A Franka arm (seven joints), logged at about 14 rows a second.
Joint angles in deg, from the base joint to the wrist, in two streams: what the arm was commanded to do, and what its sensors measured. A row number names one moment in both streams.
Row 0, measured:
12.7 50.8 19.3 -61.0 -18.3 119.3 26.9
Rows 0 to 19, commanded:
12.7 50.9 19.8 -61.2 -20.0 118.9 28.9
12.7 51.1 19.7 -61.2 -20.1 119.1 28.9
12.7 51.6 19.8 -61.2 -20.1 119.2 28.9
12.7 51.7 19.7 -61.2 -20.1 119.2 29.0
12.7 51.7 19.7 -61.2 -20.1 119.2 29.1
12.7 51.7 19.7 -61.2 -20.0 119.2 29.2
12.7 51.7 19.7 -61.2 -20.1 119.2 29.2
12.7 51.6 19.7 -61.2 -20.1 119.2 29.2
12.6 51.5 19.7 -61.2 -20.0 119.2 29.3
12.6 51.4 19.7 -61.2 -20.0 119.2 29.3
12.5 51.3 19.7 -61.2 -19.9 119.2 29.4
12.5 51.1 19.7 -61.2 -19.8 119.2 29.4
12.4 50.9 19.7 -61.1 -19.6 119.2 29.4
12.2 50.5 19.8 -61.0 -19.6 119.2 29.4
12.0 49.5 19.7 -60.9 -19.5 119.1 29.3
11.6 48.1 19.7 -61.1 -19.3 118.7 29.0
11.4 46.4 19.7 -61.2 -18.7 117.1 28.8
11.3 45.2 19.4 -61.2 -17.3 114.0 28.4
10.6 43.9 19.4 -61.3 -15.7 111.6 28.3
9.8 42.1 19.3 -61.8 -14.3 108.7 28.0
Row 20, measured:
11.2 46.1 19.2 -60.0 -16.9 113.3 27.4
